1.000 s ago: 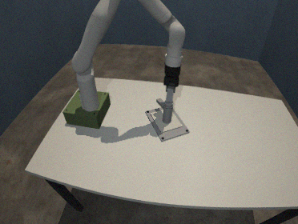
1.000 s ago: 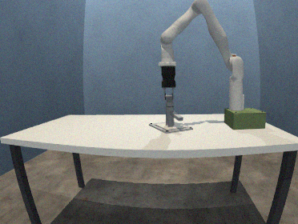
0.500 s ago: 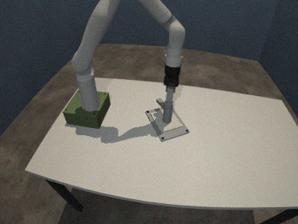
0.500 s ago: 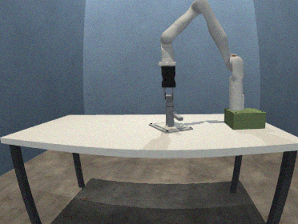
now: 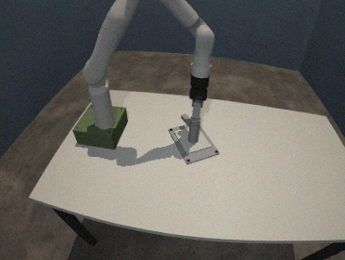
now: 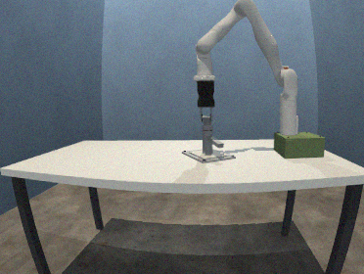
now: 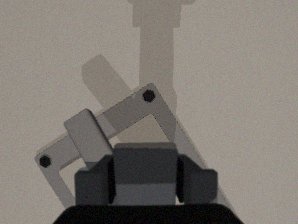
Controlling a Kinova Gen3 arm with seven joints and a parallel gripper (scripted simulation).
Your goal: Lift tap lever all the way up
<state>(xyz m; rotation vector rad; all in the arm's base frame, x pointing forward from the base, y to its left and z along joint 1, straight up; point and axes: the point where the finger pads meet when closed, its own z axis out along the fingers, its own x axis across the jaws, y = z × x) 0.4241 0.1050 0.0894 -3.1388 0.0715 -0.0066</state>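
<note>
My gripper is now 3 cm to the left of the lever and 1 cm above it. From my hand the other things lie so: plate 7 cm to the right, 18 cm below; then grey tap 2 cm behind, 5 cm to the right, 6 cm below.
</note>
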